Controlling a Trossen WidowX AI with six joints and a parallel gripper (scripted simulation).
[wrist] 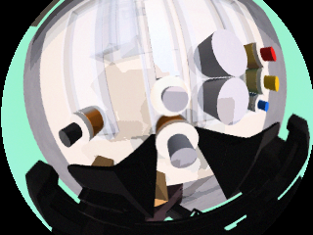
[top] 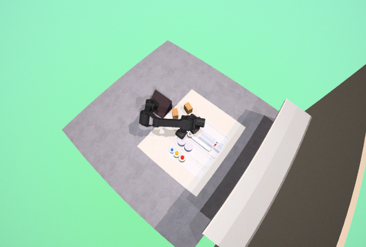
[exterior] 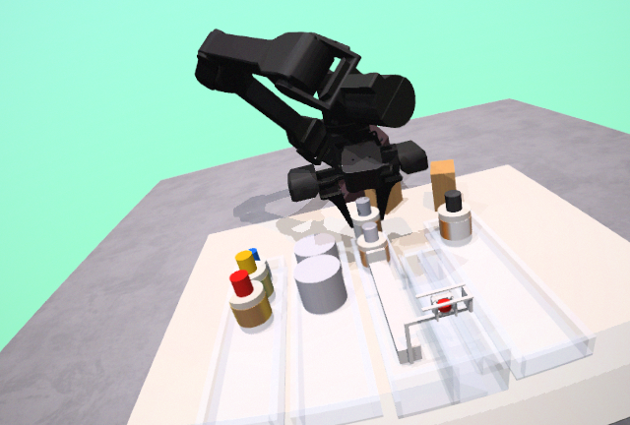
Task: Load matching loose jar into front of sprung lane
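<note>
My gripper tip is now 160 mm short of the sprung lane, 40 mm to the right of it and 30 mm above it. Also, from my gripper tip: red part (220 mm ahead, 60 mm to the left, 20 mm above); white pusher (150 mm ahead, 40 mm to the left).
</note>
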